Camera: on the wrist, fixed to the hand. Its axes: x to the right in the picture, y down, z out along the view.
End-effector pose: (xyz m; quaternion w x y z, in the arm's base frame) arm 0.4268 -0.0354 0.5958 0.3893 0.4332 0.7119 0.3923
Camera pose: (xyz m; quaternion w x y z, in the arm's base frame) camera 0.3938 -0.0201 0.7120 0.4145 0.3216 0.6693 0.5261
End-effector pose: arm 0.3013 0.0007 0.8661 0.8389 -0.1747 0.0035 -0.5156
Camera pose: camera 0.3732 0.0204 0.7698 0.7861 -0.2767 0.1423 -0.5340
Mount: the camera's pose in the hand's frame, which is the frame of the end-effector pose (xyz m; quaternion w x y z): -0.0002 0.0987 -0.0713 0.9836 -0.1663 0.0672 -0.0188
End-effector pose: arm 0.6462 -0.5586 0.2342 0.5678 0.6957 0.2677 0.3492
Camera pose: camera 0.5874 -0.5367 0.3385 0.6628 0.5614 0.2565 0.4241
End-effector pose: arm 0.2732 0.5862 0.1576 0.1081 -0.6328 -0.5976 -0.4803
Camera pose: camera 0.3240 0.5095 0.2373 0.0322 -0.5969 -0.5126 -0.6164
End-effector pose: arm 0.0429 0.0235 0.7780 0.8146 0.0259 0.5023 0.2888
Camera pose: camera -0.0605 0.0878 0.7757 0.7772 -0.1388 0.5013 0.3540
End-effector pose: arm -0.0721 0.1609 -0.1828 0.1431 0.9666 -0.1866 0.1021
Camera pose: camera -0.1210 0.0956 -0.0924 0.3160 0.9236 -0.1727 0.1317
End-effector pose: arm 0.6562 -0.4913 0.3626 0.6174 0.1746 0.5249 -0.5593
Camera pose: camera 0.7102 -0.4030 0.2984 0.5905 0.0968 0.6541 -0.4627
